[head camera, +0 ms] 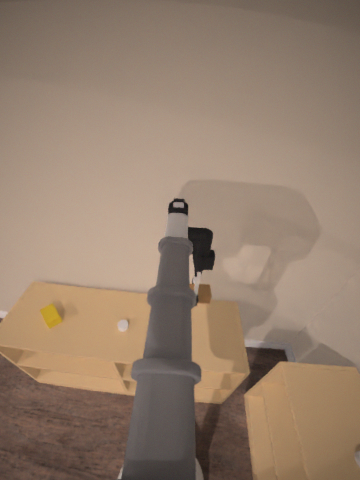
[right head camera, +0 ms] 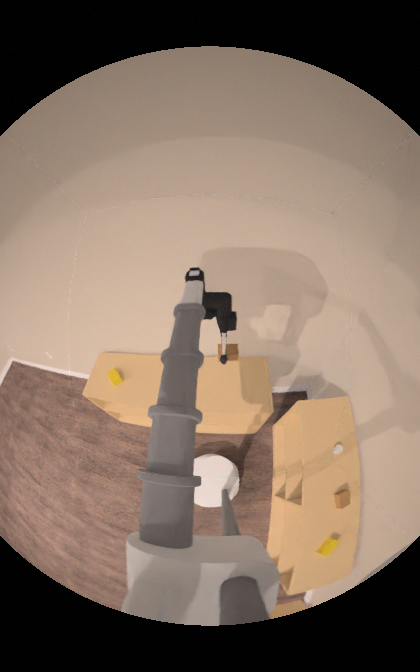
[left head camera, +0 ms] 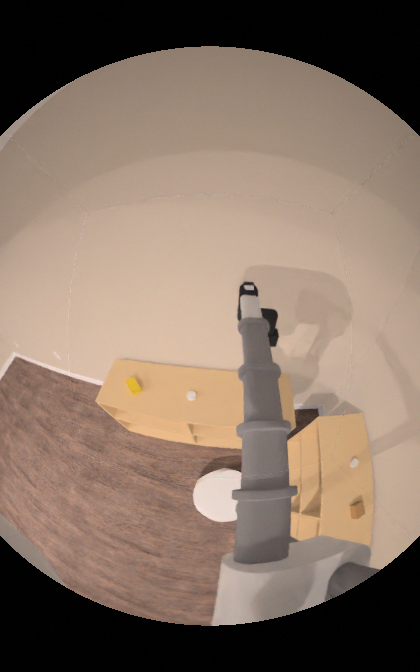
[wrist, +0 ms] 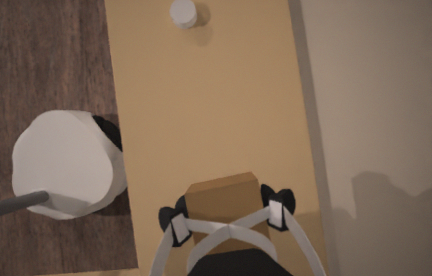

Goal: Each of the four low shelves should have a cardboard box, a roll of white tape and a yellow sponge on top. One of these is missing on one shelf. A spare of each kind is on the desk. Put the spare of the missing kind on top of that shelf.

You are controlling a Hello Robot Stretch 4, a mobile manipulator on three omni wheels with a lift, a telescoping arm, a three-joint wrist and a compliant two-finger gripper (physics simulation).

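Frame: origin at the robot's base, x ahead, y left, z up, level; millimetres.
Seen in the pictures: gripper, fingertip midpoint: (wrist: 226, 204).
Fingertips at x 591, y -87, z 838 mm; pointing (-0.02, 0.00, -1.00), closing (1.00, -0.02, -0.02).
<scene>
Offsets run from my fingertips to a thing's top centre. Level surfaces: height alone.
My gripper (head camera: 196, 299) (right head camera: 223, 358) (wrist: 226, 204) is shut on a brown cardboard box @(dz +45, dx +1, dy -20 mm) (head camera: 205, 293) (right head camera: 231, 350) (wrist: 225, 200) and holds it above the right part of the low shelf by the wall (head camera: 220, 325) (right head camera: 250, 377) (wrist: 215, 100). On that shelf top stand a roll of white tape @(dz -231, dx -25, dy +324 mm) (head camera: 123, 325) (left head camera: 192, 395) (wrist: 183, 13) near the middle and a yellow sponge @(dz -210, dx -12, dy +693 mm) (head camera: 51, 316) (left head camera: 133, 385) (right head camera: 115, 377) at the left. The arm covers part of this shelf in the head views. The desk cannot be made out.
Another low shelf @(dz -255 mm) (head camera: 325, 410) (left head camera: 335, 435) (right head camera: 320, 425) stands at the right, bearing a white tape roll (left head camera: 354, 462) (right head camera: 338, 448), a cardboard box (left head camera: 357, 509) (right head camera: 342, 498) and a yellow sponge (right head camera: 328, 546). The robot's white base (left head camera: 216, 495) (right head camera: 212, 482) (wrist: 62, 165) is close to the shelf's front. The wall is behind it.
</scene>
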